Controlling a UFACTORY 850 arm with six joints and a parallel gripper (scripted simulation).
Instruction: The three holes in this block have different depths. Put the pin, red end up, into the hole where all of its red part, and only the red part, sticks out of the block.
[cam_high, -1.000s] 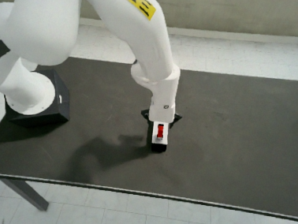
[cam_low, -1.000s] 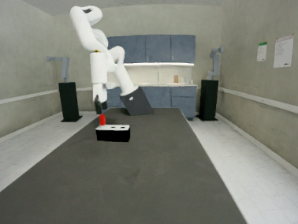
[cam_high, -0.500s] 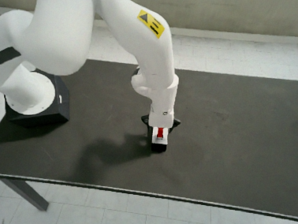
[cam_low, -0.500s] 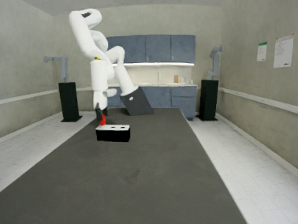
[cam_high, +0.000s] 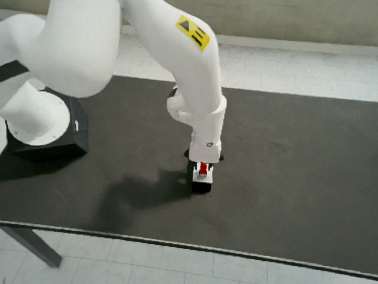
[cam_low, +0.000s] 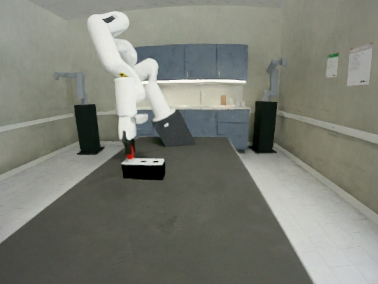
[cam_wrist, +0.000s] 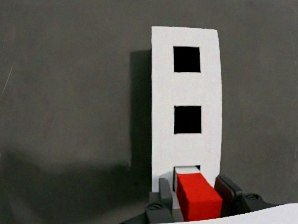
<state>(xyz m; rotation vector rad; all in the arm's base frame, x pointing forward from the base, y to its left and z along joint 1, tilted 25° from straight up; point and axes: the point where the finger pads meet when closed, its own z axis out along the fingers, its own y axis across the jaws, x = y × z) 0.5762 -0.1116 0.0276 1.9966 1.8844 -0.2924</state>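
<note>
Now: hand 10 mm above the pin. The rest, counted from my hand: block 90 mm below, 60 mm to the left, 10 mm ahead.
</note>
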